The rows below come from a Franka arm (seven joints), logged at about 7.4 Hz.
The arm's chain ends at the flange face. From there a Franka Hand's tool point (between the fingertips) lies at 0.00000 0.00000 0.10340 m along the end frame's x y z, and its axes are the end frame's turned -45 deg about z.
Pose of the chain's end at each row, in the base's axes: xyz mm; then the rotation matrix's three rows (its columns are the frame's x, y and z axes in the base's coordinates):
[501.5 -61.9 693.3], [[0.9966 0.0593 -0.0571], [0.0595 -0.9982 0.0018], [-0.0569 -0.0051 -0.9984]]
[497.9 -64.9 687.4], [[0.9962 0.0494 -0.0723], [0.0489 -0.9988 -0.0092], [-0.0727 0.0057 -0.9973]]
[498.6 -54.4 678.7], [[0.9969 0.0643 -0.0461], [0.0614 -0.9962 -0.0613], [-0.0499 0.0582 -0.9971]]
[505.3 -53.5 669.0], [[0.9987 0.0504 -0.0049], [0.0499 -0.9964 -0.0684], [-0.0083 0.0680 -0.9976]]
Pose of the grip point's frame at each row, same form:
[495.6 -61.7 590.1], [[0.6628 0.7466 -0.0571], [0.7479 -0.6638 0.0018], [-0.0366 -0.0438 -0.9984]]
[490.4 -65.9 584.3], [[0.6695 0.7394 -0.0723], [0.7408 -0.6717 -0.0092], [-0.0554 -0.0474 -0.9973]]
[493.8 -60.7 575.6], [[0.6594 0.7504 -0.0461], [0.7478 -0.6610 -0.0613], [-0.0764 0.0059 -0.9971]]
[504.8 -60.6 565.8], [[0.6705 0.7418 -0.0049], [0.7398 -0.6693 -0.0684], [-0.0540 0.0422 -0.9976]]

